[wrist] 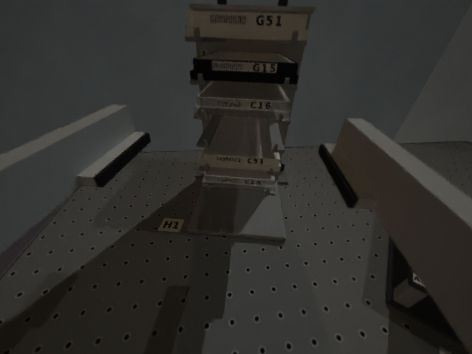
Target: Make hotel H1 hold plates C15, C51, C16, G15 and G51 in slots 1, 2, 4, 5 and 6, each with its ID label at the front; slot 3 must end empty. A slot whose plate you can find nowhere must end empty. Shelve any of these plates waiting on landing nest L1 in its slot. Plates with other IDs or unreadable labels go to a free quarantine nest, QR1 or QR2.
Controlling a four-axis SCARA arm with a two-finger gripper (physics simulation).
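Scene:
There is a black plate (pixel 219 66) here, and it is 0.17 m from the lens.

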